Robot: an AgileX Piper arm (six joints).
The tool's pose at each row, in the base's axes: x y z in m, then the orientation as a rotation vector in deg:
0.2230 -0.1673 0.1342 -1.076 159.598 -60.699
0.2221 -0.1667 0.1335 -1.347 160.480 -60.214
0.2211 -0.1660 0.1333 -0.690 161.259 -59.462
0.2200 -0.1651 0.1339 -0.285 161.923 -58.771
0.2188 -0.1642 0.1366 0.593 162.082 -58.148
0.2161 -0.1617 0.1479 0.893 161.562 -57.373
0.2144 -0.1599 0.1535 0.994 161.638 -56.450
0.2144 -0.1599 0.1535 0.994 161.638 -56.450
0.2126 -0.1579 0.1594 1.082 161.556 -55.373
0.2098 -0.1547 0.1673 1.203 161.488 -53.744
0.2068 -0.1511 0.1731 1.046 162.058 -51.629
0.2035 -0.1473 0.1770 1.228 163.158 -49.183
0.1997 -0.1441 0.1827 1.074 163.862 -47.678
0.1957 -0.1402 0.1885 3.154 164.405 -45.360
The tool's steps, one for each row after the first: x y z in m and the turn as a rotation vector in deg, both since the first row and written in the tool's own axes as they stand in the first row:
0.0009 0.0009 0.0000 -0.528 0.561 -0.359
0.0019 0.0015 -0.0005 -1.144 1.165 -0.064
0.0029 0.0017 -0.0017 -1.706 1.634 0.096
0.0036 0.0005 -0.0045 -2.082 1.792 0.694
0.0044 -0.0052 -0.0148 -2.428 1.171 1.176
0.0052 -0.0076 -0.0204 -3.016 0.989 1.369
0.0052 -0.0076 -0.0204 -3.016 0.989 1.369
0.0059 -0.0101 -0.0263 -3.667 0.622 1.630
0.0073 -0.0130 -0.0347 -4.671 0.125 1.995
0.0092 -0.0143 -0.0418 -6.141 0.009 2.054
0.0116 -0.0142 -0.0477 -7.915 0.390 2.191
0.0143 -0.0158 -0.0546 -9.023 0.603 2.094
0.0172 -0.0168 -0.0620 -10.495 1.043 3.552

